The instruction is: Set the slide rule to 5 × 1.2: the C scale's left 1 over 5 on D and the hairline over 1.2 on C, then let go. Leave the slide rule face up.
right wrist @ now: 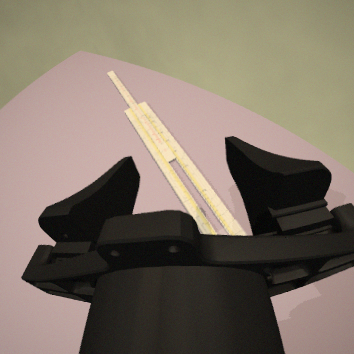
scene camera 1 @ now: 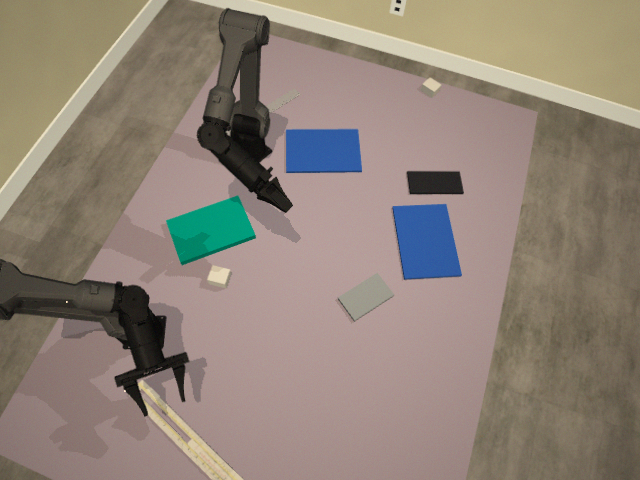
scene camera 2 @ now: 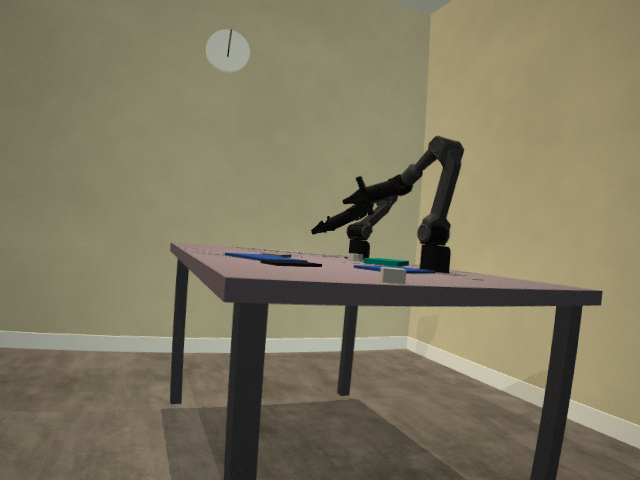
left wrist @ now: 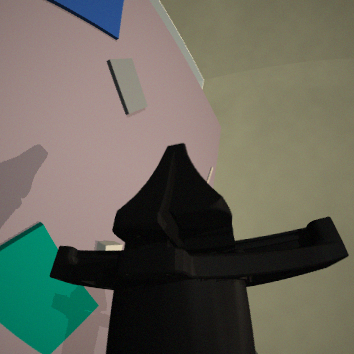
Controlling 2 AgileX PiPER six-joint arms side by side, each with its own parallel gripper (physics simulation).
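Observation:
The cream and yellow slide rule (scene camera 1: 200,453) (right wrist: 159,137) lies on the table with printed scales showing. In the right wrist view its slide (right wrist: 120,87) sticks out past the far end, leaving a long slot in the nearer part. A small grey mark lies near the slot; whether it is the cursor, I cannot tell. Numbers and hairline are too small to read. My right gripper (scene camera 1: 164,407) (right wrist: 178,157) is open and empty above the rule's near end, fingers spread to either side. My left gripper (scene camera 1: 288,208) (scene camera 2: 345,200) (left wrist: 178,153) is shut and empty, raised away from the rule.
A green block (scene camera 1: 211,227) (left wrist: 37,295) and a small cream block (scene camera 1: 219,275) lie between the arms. Two blue slabs (scene camera 1: 323,150) (scene camera 1: 427,241), a black slab (scene camera 1: 435,182) and a grey slab (scene camera 1: 366,297) lie farther off. Another cream block (scene camera 1: 431,86) is near the far edge.

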